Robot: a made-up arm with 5 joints.
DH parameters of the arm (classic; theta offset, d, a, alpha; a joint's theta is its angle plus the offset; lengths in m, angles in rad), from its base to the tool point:
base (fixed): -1.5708 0.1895 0 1.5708
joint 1: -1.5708 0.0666 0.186 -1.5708
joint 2: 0 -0.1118 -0.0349 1.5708
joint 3: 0 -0.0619 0.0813 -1.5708
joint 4: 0 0.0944 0.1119 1.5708
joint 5: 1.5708 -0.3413 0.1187 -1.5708
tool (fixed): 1.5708 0.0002 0 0
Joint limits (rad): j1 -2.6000..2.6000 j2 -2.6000..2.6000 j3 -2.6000..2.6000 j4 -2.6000..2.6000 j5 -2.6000..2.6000
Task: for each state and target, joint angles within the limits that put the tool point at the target. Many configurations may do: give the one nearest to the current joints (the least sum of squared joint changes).
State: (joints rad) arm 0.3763 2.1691 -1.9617 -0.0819 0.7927
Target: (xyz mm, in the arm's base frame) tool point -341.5 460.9 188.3
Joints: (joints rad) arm 0.0374 2.3568 -2.2133 -0.5002 0.5440
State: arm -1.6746 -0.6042 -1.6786 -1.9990 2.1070
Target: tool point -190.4 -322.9 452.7
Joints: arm -2.4791 -0.4765 -1.8499 -2.3497 2.2381
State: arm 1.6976 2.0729 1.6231 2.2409 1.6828
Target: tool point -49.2 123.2 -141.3
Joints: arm 1.0320 2.1271 2.1747 1.4946 2.0478
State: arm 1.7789 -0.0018 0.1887 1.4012 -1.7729
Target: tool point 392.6 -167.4 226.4
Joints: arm 1.9805 -0.2197 0.1297 0.9744 -1.6182
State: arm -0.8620 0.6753 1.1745 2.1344 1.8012
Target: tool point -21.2 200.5 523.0
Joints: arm -1.2996 0.4525 1.6773 1.5363 1.9797
